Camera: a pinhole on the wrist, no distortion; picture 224 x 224 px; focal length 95.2 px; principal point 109.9 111.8 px. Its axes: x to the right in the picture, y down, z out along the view. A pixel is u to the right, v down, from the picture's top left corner.
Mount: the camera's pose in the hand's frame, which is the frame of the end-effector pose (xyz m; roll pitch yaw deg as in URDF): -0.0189 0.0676 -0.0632 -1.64 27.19 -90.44
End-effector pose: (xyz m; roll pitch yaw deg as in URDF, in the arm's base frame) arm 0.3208 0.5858 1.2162 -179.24 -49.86 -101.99
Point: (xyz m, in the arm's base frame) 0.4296 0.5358 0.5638
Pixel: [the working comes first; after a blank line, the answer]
In the camera's frame: -0.0690 -0.4766 0.5193

97 24
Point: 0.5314 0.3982 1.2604
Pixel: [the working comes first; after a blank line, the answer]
In the camera's frame: 0.2099 0.1374 0.2747

183 159
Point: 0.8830 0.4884 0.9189
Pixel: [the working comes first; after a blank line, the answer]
In the camera's frame: 0.4543 -0.2319 0.5035

196 68
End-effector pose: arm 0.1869 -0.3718 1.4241 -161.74 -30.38 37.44
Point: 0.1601 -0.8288 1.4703
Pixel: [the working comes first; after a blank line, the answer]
In the camera's frame: -0.0742 -0.2088 -0.2993

behind the camera
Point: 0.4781 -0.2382 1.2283
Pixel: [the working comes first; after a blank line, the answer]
In the camera's frame: -0.2528 0.1809 0.2705

21 175
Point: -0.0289 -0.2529 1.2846
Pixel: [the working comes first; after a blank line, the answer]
In the camera's frame: 0.1404 -0.1436 0.2936

155 65
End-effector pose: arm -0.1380 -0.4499 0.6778 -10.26 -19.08 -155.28
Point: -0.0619 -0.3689 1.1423
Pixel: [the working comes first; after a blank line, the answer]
In the camera's frame: -0.0669 0.0591 0.5531

98 122
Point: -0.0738 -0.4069 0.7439
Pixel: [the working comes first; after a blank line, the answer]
In the camera's frame: 0.0177 -0.0358 0.1734

120 92
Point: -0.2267 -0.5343 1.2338
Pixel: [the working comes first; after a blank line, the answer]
In the camera's frame: -0.1507 0.2954 0.5496

84 163
